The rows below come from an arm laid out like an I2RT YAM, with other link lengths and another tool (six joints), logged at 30 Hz.
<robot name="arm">
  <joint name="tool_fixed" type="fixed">
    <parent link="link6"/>
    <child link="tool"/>
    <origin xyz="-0.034 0.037 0.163" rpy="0 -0.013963 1.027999"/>
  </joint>
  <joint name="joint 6" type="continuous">
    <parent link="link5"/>
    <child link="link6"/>
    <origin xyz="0.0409 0 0.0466" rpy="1.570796 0 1.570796"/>
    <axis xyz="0 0 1"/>
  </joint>
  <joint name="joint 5" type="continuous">
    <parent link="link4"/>
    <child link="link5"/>
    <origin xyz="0.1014 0.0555 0.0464" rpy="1.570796 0 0"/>
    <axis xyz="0 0 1"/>
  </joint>
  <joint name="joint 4" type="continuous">
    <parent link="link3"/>
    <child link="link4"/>
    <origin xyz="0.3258 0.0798 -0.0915"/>
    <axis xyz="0 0 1"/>
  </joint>
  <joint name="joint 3" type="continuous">
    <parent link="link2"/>
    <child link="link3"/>
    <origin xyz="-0.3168 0 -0.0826" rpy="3.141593 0 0"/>
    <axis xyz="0 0 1"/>
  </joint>
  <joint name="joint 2" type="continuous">
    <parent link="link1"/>
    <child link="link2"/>
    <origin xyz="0.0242 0.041 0.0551" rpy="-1.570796 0 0"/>
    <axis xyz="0 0 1"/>
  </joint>
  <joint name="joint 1" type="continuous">
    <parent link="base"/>
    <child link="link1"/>
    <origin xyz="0 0 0.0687"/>
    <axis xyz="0 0 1"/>
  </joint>
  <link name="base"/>
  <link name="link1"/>
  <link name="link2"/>
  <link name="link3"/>
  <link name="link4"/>
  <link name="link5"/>
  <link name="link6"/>
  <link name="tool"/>
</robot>
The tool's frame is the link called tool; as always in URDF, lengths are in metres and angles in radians. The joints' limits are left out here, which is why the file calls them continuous.
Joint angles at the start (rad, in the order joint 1, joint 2, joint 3, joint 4, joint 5, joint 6):
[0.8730, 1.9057, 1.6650, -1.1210, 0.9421, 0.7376]
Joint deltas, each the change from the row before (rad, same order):
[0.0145, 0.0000, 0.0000, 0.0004, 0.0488, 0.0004]
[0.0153, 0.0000, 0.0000, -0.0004, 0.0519, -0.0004]
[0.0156, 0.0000, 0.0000, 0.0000, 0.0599, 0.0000]
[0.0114, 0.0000, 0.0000, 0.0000, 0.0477, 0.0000]
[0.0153, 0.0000, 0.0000, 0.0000, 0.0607, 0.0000]
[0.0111, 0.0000, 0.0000, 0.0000, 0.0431, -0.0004]
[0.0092, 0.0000, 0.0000, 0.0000, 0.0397, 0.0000]
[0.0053, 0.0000, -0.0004, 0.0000, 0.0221, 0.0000]
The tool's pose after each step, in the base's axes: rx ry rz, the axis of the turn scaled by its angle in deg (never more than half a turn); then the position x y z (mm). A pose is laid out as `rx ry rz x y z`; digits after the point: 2 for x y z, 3 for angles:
-37.881 125.627 -53.402 437.29 315.94 174.33
-37.676 122.886 -55.688 437.45 316.44 181.77
-37.210 119.730 -58.241 438.02 316.55 190.87
-36.740 117.211 -60.224 438.49 316.45 198.46
-36.134 113.942 -62.615 438.44 316.98 208.52
-35.705 111.586 -64.247 438.02 317.68 215.93
-35.207 109.431 -65.722 437.74 318.04 222.93
-34.949 108.221 -66.533 437.39 318.33 226.75

